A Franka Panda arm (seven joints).
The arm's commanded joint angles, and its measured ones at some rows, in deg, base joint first. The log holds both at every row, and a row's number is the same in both.
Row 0, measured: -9.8 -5.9 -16.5 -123.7 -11.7 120.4 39.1
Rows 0 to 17, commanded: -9.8 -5.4 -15.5 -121.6 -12.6 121.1 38.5; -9.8 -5.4 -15.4 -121.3 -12.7 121.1 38.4; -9.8 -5.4 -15.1 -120.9 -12.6 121.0 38.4; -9.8 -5.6 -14.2 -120.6 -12.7 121.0 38.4; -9.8 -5.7 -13.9 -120.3 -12.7 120.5 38.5; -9.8 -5.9 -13.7 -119.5 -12.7 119.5 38.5; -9.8 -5.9 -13.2 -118.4 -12.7 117.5 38.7; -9.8 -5.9 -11.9 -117.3 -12.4 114.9 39.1; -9.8 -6.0 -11.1 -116.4 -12.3 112.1 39.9; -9.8 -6.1 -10.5 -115.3 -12.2 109.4 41.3; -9.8 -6.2 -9.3 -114.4 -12.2 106.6 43.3; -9.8 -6.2 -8.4 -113.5 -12.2 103.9 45.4; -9.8 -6.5 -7.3 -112.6 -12.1 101.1 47.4; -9.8 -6.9 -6.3 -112.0 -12.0 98.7 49.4; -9.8 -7.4 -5.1 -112.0 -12.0 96.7 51.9; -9.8 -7.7 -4.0 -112.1 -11.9 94.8 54.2; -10.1 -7.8 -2.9 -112.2 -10.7 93.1 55.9; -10.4 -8.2 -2.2 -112.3 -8.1 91.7 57.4
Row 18, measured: -9.4 -7.3 -5.0 -112.6 -11.5 96.3 52.3
